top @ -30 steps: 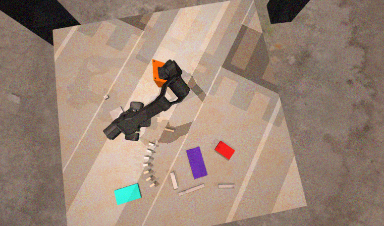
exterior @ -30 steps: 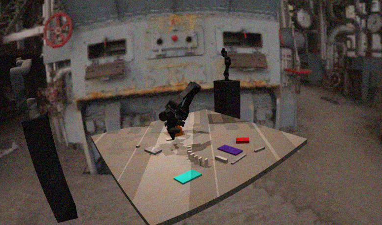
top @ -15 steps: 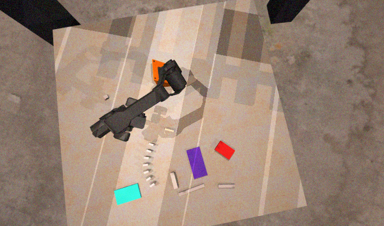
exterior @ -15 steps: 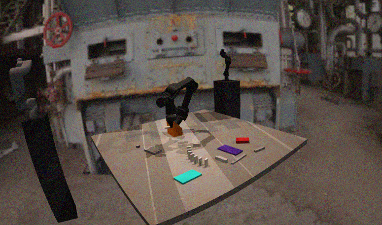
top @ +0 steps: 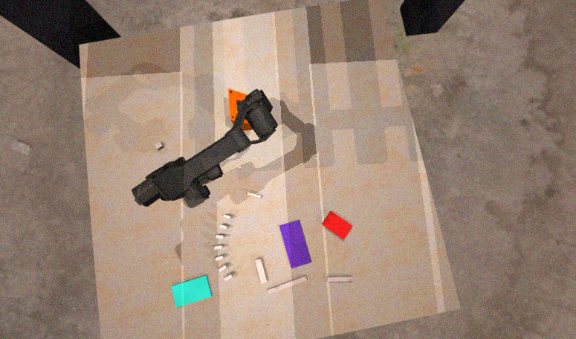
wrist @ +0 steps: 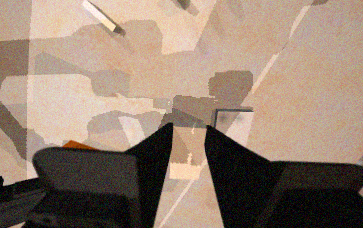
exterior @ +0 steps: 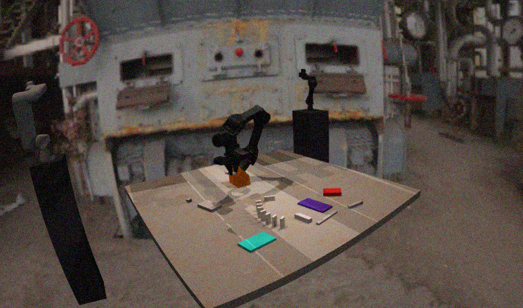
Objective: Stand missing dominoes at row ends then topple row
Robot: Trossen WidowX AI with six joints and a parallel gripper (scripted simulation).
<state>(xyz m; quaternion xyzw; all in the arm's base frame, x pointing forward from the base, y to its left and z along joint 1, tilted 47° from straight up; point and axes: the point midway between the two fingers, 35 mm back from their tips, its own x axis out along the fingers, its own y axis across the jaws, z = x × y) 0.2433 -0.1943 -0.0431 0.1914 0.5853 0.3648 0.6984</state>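
Now: gripper tip 15 cm above the grey slab, 12 cm to the left of it and 5 cm past it. Also, from my gripper tip: teal tile: 37 cm ahead, 15 cm below, 11 cm to the right; purple tile: 28 cm to the left, 26 cm ahead, 16 cm below; small cube: 19 cm to the right, 18 cm behind, 15 cm below.
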